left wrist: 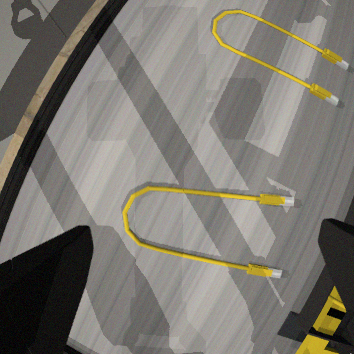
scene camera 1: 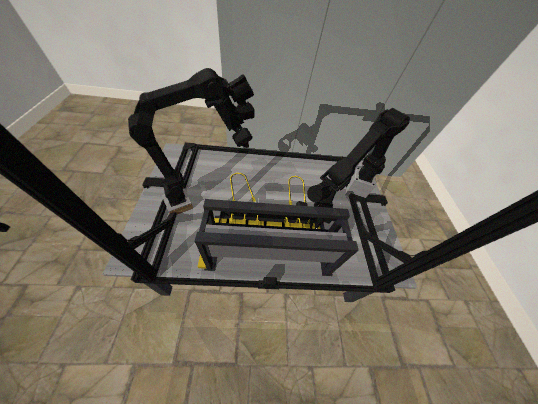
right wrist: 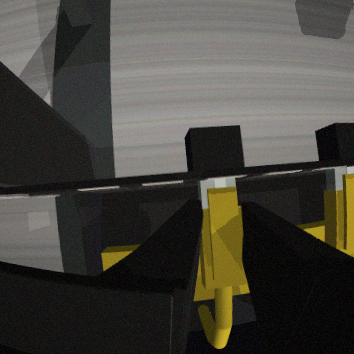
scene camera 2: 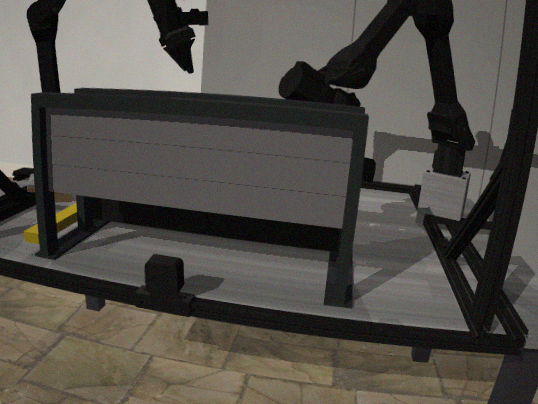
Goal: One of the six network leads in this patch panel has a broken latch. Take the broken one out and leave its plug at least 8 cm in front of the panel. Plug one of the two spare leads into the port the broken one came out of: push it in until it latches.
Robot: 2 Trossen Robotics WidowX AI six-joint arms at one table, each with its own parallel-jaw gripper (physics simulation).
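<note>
The patch panel stands in a dark frame. My right gripper is shut on a yellow lead plug, whose clear tip is at the panel's dark edge; its cable bends below. Another lead plug sits to its right. Which latch is broken, I cannot tell. My left gripper is open and empty, high above the table. One spare lead lies as a U on the table, the second spare lead beside it. The frame hides my right fingers in scene camera 2.
A black rail borders the table. A yellow bar lies by the frame's left leg. A black block stands at the near rail. Black square blocks stick up behind the panel edge.
</note>
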